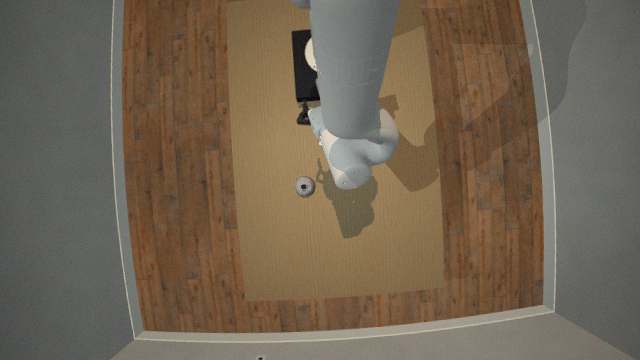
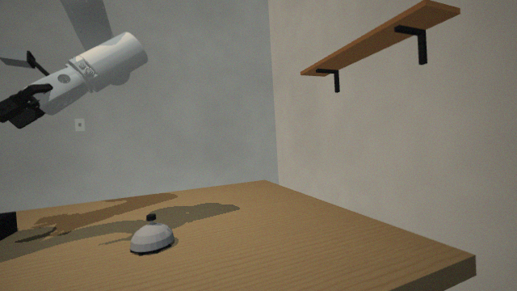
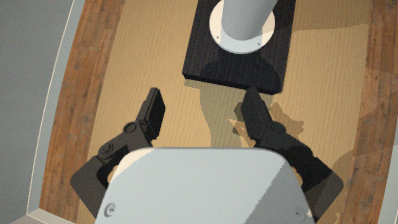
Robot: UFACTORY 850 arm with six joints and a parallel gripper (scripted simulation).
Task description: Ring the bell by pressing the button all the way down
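My gripper is now 260 mm short of the black button, 90 mm to the left of it and 230 mm above it. The rest, counted from my hand: bell (260 mm ahead, 90 mm to the right, 250 mm below).
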